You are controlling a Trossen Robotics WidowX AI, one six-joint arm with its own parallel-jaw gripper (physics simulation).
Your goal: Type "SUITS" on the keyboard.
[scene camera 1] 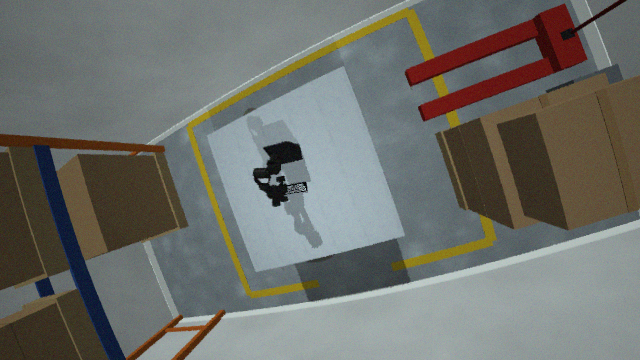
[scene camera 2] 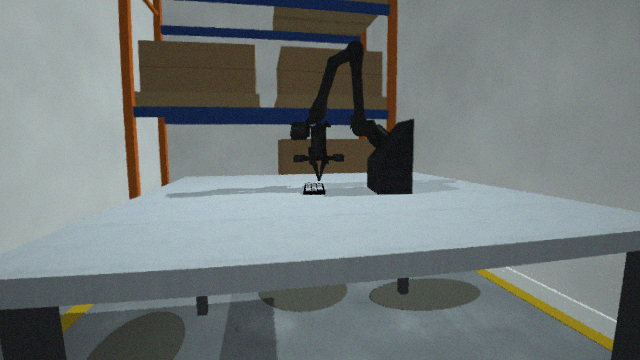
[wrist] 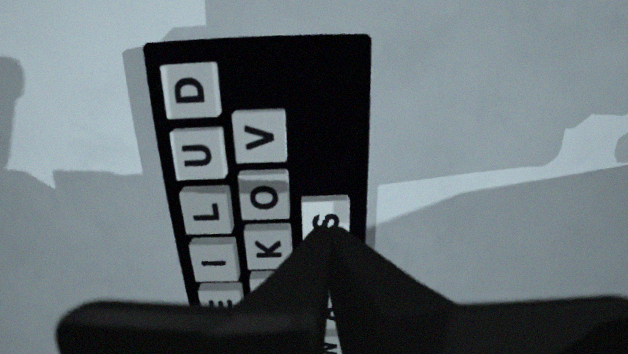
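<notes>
The black keyboard with white letter keys lies on the table. My gripper is shut and empty, pointing down. In the wrist view its fingertips overlap the lower part of the S key. In scene camera 2 the tips are just above the keyboard, with a small gap showing. The U key and I key show in the left column of the wrist view. The T key does not show in the wrist view; the fingers hide the lower keys.
The arm's black base stands on the white table, beside the keyboard. D, L, V, O and K keys show near the fingers. Away from the table are a shelf rack with boxes and a red pallet jack.
</notes>
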